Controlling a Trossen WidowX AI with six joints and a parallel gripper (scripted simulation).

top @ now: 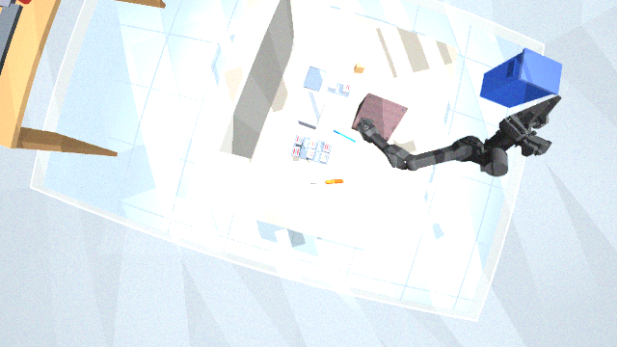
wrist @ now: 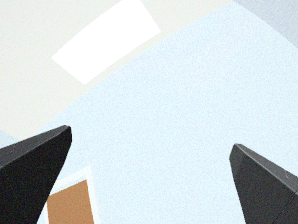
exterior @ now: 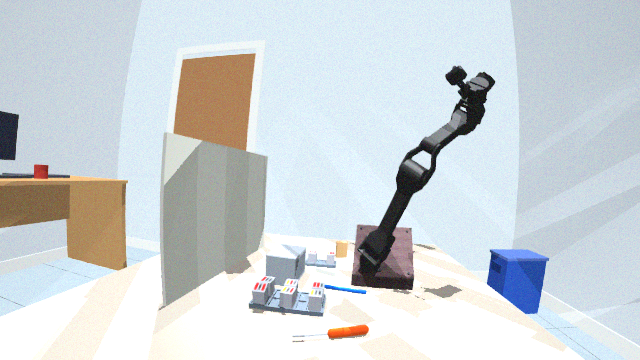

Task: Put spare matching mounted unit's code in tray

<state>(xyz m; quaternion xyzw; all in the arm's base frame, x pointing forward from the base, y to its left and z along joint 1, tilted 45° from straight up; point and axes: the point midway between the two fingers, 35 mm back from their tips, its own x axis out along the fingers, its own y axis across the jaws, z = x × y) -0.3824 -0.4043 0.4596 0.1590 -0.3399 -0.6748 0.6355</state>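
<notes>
The rack lies 750 mm below my gripper tip, 550 mm ahead of it and 170 mm to the left of it. From my gripper tip the other things lie so: tan box 730 mm below, 380 mm ahead, 330 mm to the right; blue pen 760 mm below, 380 mm ahead, 60 mm to the left; tall grey panel 820 mm ahead, 540 mm below, 60 mm to the right.
</notes>
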